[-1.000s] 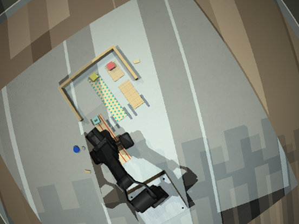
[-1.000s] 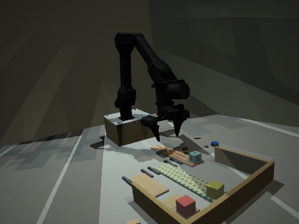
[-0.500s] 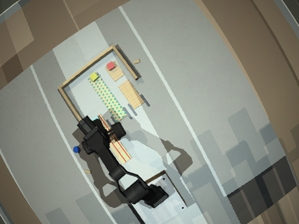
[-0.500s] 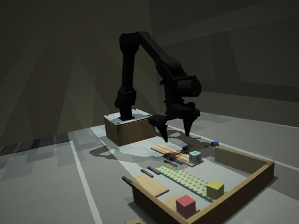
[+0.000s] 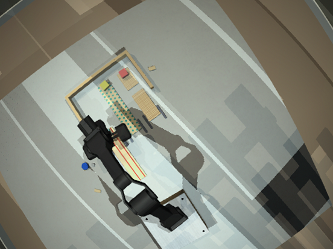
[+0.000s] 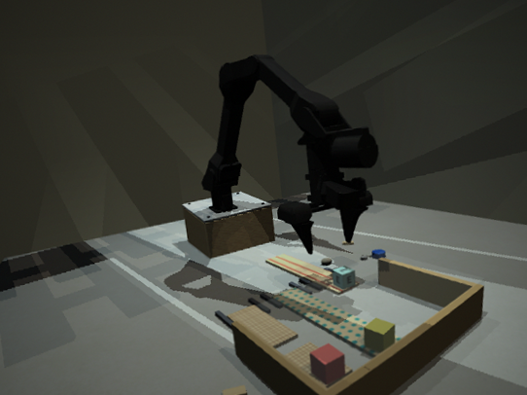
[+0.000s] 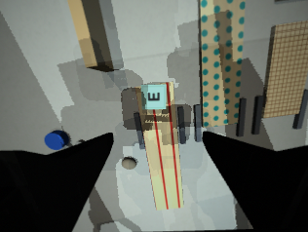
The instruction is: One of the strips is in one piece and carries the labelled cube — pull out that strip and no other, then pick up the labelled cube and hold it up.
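Right now the labelled cube is 30 mm ahead of my gripper tip and 50 mm below it. Round my gripper tip: blue disc: 30 mm behind, 160 mm to the left, 70 mm below; beige pebble: 80 mm behind, 50 mm to the left, 70 mm below.
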